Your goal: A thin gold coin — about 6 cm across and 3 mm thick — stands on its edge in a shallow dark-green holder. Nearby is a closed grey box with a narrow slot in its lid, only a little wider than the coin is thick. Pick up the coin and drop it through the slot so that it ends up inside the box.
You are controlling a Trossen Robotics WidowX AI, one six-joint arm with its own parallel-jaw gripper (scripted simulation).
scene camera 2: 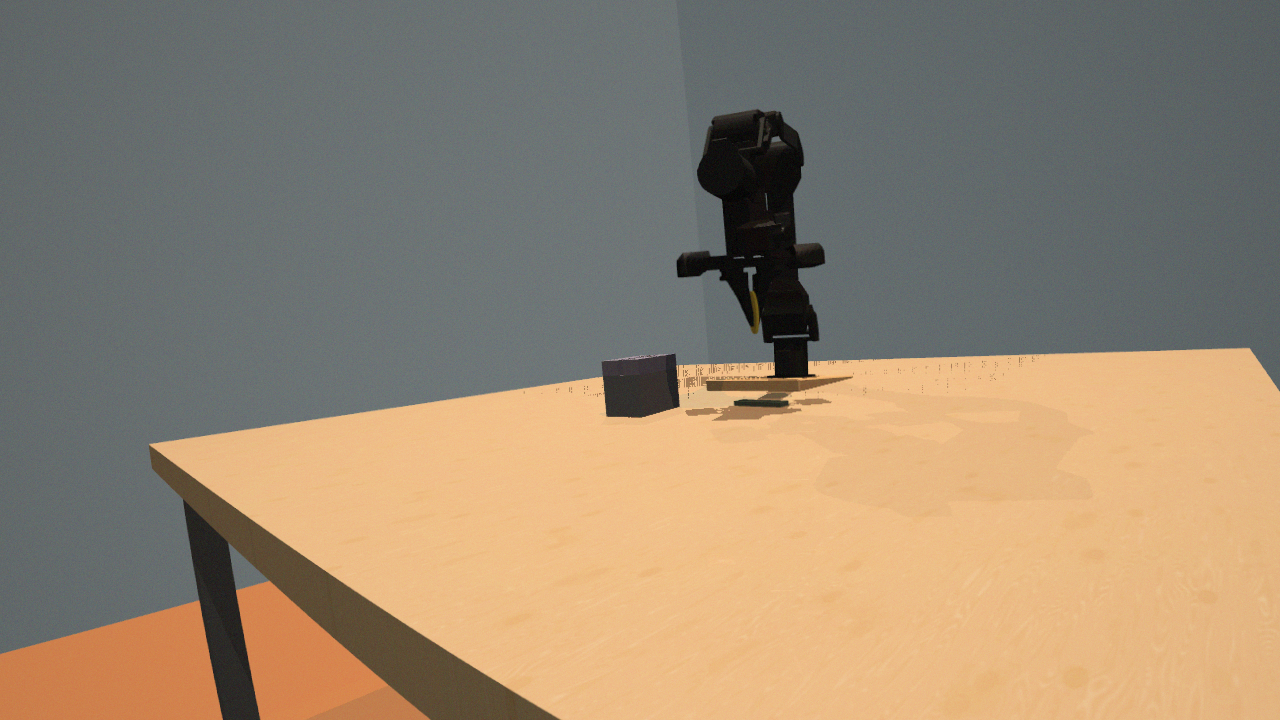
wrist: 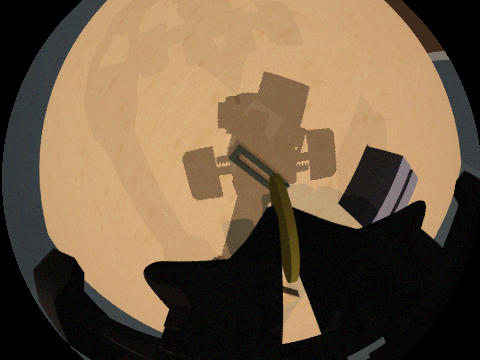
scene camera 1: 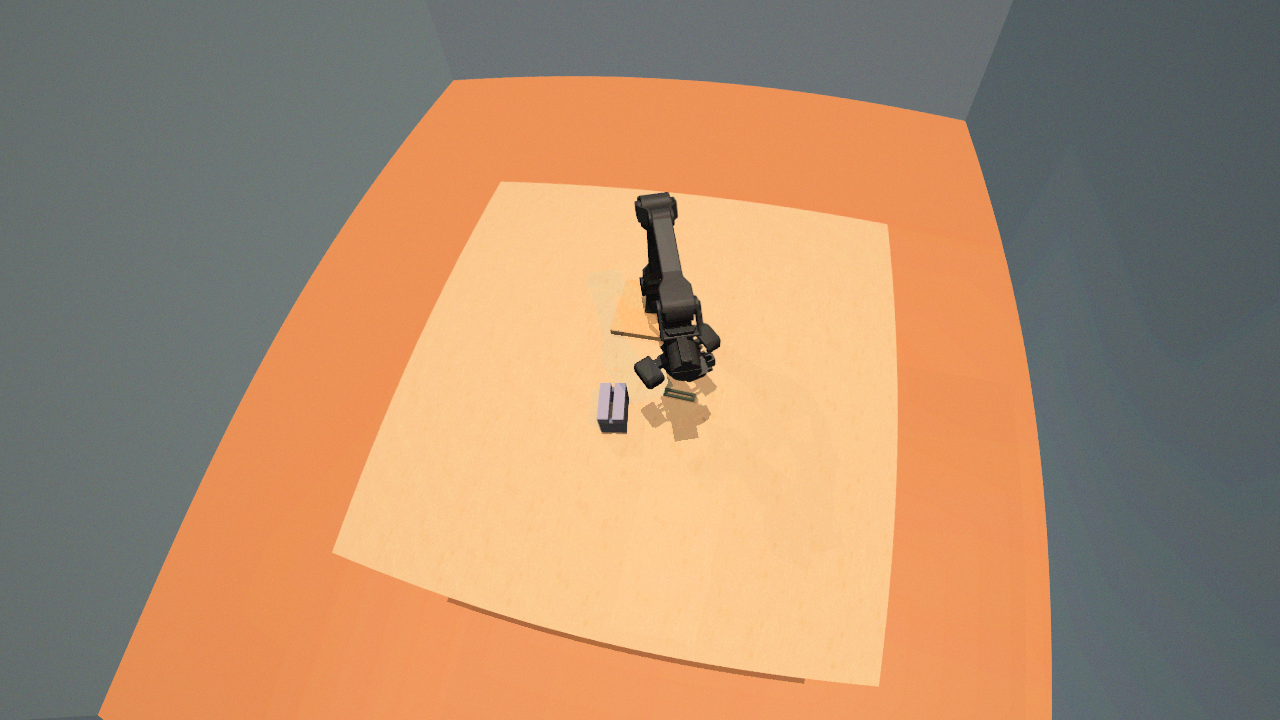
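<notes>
Wrist view: my gripper. Scene camera 1: gripper again. Gold coin: held in my gripper.
</notes>
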